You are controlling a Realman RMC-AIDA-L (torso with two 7-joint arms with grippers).
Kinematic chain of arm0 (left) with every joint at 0, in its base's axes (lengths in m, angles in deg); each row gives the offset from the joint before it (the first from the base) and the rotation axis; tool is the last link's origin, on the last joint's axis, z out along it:
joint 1: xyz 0 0 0.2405 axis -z
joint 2: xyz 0 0 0 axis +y
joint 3: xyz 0 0 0.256 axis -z
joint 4: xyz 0 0 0 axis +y
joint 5: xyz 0 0 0.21 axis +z
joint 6: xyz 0 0 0 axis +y
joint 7: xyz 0 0 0.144 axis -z
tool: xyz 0 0 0
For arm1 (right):
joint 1: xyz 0 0 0.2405 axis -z
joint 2: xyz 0 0 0 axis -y
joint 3: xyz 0 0 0.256 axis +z
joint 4: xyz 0 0 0 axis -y
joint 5: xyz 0 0 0.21 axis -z
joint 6: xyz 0 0 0 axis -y
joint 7: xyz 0 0 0.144 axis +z
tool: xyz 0 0 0
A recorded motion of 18 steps. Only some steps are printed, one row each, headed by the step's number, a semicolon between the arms.
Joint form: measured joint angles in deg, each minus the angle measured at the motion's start. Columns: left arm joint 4, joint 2, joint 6, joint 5, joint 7, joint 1, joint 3; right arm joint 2, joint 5, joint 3, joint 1, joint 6, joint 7, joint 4.
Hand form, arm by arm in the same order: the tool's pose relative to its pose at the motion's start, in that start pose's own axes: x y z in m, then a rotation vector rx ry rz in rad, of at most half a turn. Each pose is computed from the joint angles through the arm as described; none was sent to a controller.
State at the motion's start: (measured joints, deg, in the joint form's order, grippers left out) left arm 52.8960 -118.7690 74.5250 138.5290 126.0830 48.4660 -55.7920; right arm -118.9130 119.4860 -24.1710 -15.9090 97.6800 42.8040 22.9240
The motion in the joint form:
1: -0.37 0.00 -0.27 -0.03 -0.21 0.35 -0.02; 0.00 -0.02 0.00 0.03 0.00 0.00 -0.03
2: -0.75 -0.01 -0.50 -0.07 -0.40 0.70 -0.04; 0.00 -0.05 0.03 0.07 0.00 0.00 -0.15
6: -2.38 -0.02 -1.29 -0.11 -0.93 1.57 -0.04; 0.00 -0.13 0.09 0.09 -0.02 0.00 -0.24
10: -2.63 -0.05 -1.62 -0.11 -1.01 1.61 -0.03; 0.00 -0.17 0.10 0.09 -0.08 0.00 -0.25
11: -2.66 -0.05 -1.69 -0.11 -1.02 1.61 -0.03; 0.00 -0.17 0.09 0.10 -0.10 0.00 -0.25
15: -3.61 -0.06 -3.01 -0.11 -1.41 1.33 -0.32; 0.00 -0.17 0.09 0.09 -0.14 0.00 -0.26
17: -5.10 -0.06 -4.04 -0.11 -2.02 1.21 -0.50; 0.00 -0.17 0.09 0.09 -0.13 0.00 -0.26
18: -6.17 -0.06 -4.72 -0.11 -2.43 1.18 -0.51; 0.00 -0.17 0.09 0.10 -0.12 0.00 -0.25
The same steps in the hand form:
1: 0.0017 0.0004 0.0011 -0.0006 0.0013 0.0053; 0.0001 0.0002 -0.0001 0.0004 -0.0003 0.0008
2: 0.0034 0.0011 0.0024 -0.0022 0.0022 0.0101; 0.0003 0.0005 -0.0001 0.0012 -0.0016 0.0031
6: 0.0049 0.0022 0.0070 -0.0078 -0.0007 0.0151; 0.0004 0.0006 -0.0001 0.0032 -0.0033 0.0046
10: 0.0047 0.0020 0.0078 -0.0059 0.0005 0.0142; 0.0005 0.0004 -0.0001 0.0046 -0.0031 0.0047
11: 0.0047 0.0018 0.0079 -0.0051 0.0009 0.0140; 0.0005 0.0004 -0.0001 0.0047 -0.0027 0.0048
15: 0.0006 -0.0003 0.0109 0.0052 -0.0008 0.0096; 0.0006 0.0004 -0.0001 0.0051 -0.0023 0.0048
17: -0.0049 -0.0015 0.0150 0.0070 -0.0090 0.0043; 0.0006 0.0004 -0.0001 0.0050 -0.0025 0.0048
18: -0.0086 -0.0023 0.0177 0.0076 -0.0139 -0.0006; 0.0006 0.0004 -0.0001 0.0050 -0.0025 0.0048

